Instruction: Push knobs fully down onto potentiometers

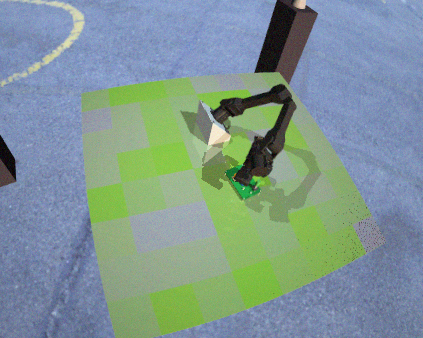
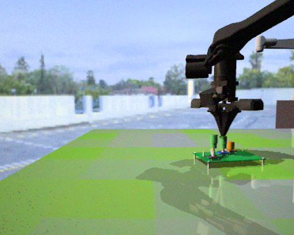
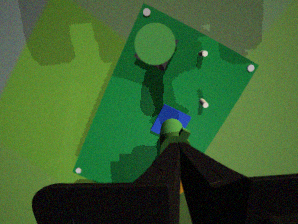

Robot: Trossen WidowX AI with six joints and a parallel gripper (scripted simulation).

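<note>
My gripper tip is 1 cm above the green knob.
</note>
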